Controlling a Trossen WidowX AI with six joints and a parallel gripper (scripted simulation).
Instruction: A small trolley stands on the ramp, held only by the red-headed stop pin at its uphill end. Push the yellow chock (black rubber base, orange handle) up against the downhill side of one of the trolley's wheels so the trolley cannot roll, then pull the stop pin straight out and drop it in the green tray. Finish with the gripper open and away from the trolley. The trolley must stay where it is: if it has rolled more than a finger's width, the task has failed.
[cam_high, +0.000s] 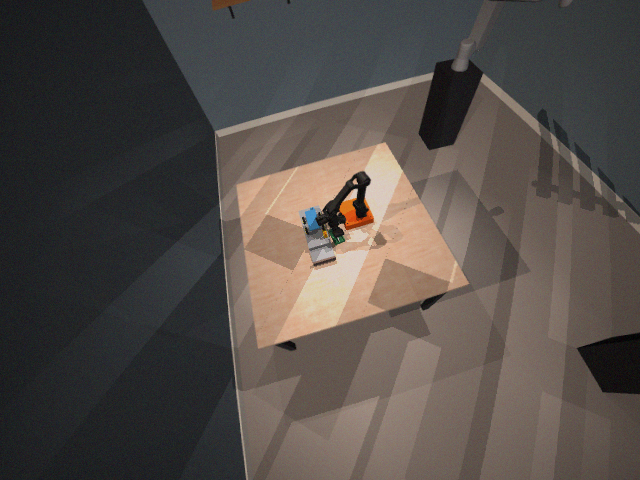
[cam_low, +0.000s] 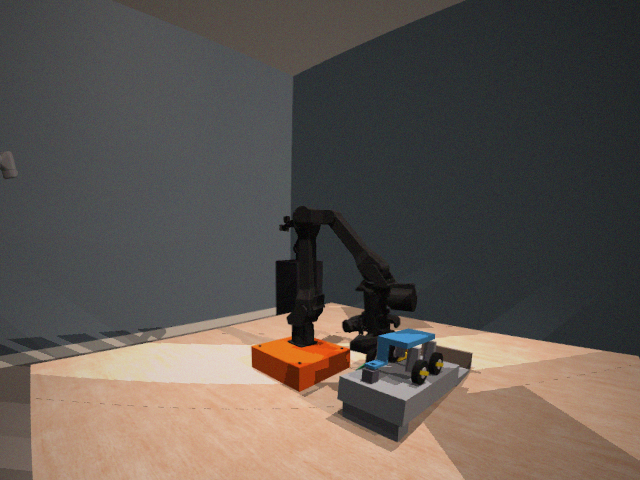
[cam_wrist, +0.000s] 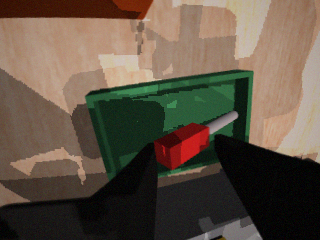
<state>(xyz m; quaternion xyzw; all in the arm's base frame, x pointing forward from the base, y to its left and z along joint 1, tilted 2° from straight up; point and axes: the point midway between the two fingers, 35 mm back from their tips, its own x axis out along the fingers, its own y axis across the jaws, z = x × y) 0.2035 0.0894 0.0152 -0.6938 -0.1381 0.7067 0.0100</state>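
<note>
Now: the red-headed stop pin 20 mm to the left of my gripper tip and 10 mm below it. The rest, counted from my gripper tip: yellow chock: 70 mm ahead, 50 mm above; green tray: 40 mm below; grey ramp: 130 mm ahead, 80 mm to the right, 10 mm above.
</note>
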